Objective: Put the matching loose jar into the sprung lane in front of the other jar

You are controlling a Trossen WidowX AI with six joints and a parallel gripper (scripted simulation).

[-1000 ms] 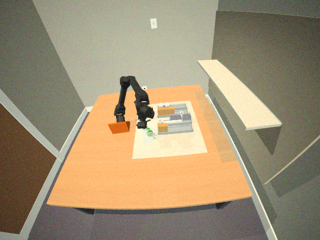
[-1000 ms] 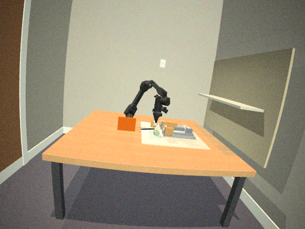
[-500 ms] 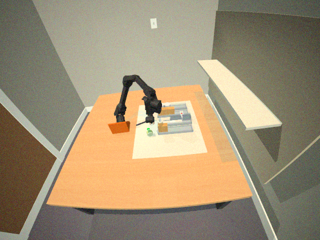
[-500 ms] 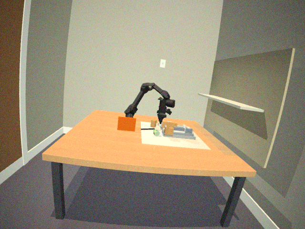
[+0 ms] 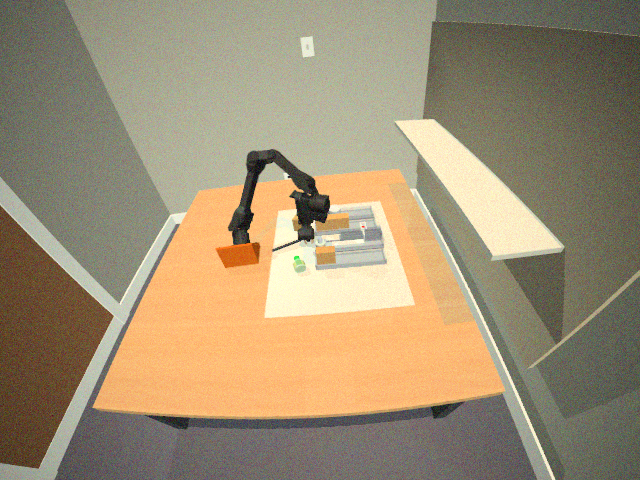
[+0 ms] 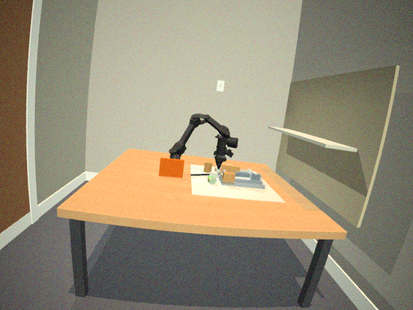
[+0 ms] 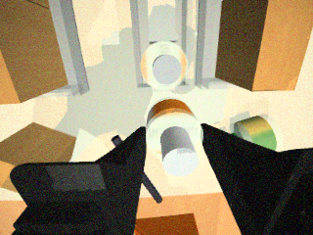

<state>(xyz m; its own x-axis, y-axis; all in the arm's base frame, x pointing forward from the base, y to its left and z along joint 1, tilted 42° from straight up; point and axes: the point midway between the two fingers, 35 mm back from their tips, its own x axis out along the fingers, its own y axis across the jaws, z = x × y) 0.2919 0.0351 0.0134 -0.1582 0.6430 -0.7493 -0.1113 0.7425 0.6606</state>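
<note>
Right now the thin black stick is 110 mm behind my gripper tip, 30 mm to the left of it and 70 mm below it. Also, from my gripper tip: tan block 70 mm behind, 150 mm to the left, 40 mm below; wall shelf 550 mm ahead, 60 mm to the left, 290 mm above; grey lane rack 190 mm ahead, 50 mm to the left, 60 mm below.
</note>
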